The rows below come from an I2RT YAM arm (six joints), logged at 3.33 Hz.
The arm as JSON. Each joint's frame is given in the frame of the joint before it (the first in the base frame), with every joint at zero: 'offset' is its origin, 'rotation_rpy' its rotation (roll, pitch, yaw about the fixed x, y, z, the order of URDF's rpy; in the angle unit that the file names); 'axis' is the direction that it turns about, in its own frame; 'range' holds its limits. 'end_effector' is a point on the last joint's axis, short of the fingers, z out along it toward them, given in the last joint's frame.
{
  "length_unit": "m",
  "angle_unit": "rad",
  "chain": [
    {
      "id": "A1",
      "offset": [
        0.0,
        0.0,
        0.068
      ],
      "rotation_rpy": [
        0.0,
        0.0,
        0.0
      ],
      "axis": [
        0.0,
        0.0,
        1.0
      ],
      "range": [
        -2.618,
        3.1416
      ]
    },
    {
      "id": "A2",
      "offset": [
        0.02,
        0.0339,
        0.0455
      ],
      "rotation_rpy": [
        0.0,
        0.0,
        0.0
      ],
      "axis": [
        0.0,
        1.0,
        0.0
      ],
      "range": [
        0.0,
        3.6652
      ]
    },
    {
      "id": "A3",
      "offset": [
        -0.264,
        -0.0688,
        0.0
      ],
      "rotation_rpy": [
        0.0,
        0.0,
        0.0
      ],
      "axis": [
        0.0,
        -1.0,
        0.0
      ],
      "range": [
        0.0,
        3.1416
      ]
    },
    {
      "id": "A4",
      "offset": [
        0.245,
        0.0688,
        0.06
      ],
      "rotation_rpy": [
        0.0,
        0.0,
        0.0
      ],
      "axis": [
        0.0,
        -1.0,
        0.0
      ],
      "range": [
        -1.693,
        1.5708
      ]
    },
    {
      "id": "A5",
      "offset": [
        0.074,
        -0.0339,
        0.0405
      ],
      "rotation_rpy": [
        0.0,
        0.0,
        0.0
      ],
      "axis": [
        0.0,
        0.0,
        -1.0
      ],
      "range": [
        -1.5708,
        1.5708
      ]
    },
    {
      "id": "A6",
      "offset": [
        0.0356,
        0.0,
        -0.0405
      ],
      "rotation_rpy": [
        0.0,
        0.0,
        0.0
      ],
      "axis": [
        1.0,
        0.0,
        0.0
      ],
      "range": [
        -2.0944,
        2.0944
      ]
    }
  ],
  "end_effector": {
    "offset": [
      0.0,
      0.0,
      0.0
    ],
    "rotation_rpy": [
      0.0,
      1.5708,
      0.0
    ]
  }
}
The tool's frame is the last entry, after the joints.
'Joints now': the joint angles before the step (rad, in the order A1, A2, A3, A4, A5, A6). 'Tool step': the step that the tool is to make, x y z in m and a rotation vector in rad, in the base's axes. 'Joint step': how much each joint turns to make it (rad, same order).
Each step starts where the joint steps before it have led.
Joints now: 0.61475, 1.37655, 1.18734, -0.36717, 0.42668, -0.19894
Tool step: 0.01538, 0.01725, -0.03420, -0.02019, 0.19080, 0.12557
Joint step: -0.00002, 0.12093, 0.03015, -0.07707, -0.15642, -0.00002
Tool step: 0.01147, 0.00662, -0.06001, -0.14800, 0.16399, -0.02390
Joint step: 0.00001, 0.13923, -0.03892, -0.04121, 0.03549, 0.00002
